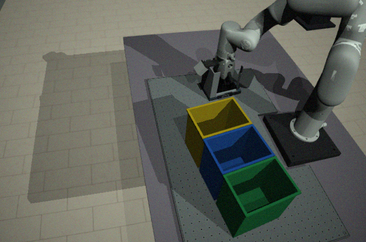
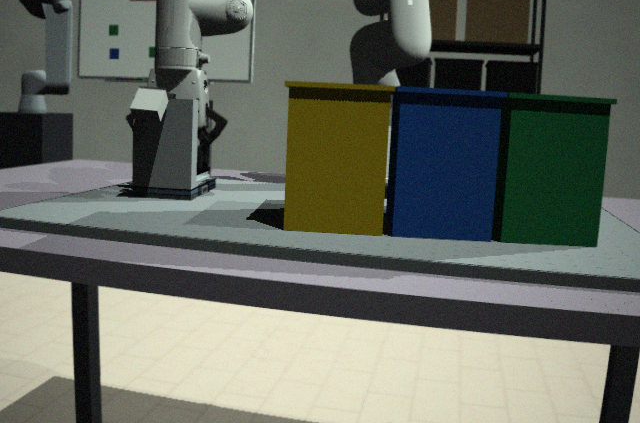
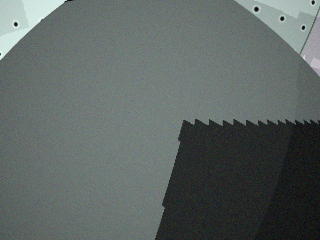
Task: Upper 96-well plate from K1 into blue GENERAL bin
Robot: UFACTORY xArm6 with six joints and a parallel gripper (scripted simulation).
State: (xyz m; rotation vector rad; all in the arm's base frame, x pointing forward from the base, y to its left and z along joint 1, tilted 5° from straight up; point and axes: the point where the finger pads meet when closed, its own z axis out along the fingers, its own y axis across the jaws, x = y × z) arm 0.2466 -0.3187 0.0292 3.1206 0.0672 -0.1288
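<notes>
My gripper is now 3 cm above the white 96-well plate. Also, from my hand: grey rack wall: 7 cm ahead, 4 cm above; then dark 96-well plate: 1 cm below; then yellow bin: 28 cm to the left, 15 cm ahead, 4 cm above.
</notes>
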